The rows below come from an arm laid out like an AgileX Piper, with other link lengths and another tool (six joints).
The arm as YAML. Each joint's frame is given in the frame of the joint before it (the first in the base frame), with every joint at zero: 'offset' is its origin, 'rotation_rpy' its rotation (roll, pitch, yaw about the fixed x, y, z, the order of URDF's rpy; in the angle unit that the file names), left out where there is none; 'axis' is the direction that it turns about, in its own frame. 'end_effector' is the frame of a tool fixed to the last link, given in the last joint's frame.
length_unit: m
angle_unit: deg
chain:
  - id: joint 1
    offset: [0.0, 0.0, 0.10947]
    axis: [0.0, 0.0, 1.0]
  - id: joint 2
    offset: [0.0, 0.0, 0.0]
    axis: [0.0, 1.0, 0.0]
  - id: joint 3
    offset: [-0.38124, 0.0, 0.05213]
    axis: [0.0, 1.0, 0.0]
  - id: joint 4
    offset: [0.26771, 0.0, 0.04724]
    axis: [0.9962, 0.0, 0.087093]
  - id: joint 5
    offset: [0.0, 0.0, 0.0]
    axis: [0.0, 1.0, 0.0]
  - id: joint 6
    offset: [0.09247, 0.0, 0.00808]
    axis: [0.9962, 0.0, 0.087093]
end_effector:
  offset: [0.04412, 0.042, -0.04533]
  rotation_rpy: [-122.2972, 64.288, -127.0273]
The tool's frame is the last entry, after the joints.
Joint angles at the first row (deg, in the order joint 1, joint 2, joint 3, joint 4, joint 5, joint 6):
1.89 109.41 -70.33 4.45 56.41 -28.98
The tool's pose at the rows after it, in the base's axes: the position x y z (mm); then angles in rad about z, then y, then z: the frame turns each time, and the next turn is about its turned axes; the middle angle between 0 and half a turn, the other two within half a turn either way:
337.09 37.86 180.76 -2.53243 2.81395 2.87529
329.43 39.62 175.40 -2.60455 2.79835 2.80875
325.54 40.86 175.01 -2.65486 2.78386 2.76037
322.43 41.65 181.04 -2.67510 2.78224 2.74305
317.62 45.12 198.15 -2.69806 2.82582 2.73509
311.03 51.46 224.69 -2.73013 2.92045 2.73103
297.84 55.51 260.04 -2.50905 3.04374 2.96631
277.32 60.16 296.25 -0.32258 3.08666 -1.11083
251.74 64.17 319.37 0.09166 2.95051 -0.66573
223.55 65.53 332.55 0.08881 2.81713 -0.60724
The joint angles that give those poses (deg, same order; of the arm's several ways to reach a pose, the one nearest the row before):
1.89 109.27 -67.51 5.43 55.83 -28.98
1.89 109.27 -65.67 6.25 55.39 -28.98
1.89 109.27 -65.13 6.78 56.04 -28.98
1.89 108.47 -65.13 7.05 57.06 -28.82
1.89 105.67 -65.13 8.46 57.64 -28.72
1.89 101.04 -65.13 11.06 57.26 -28.58
2.00 94.52 -65.13 12.73 56.59 -28.70
2.00 87.25 -64.68 14.98 55.76 -28.70
2.00 79.80 -61.84 17.21 52.21 -28.59
2.00 72.13 -57.56 17.69 47.29 -26.37

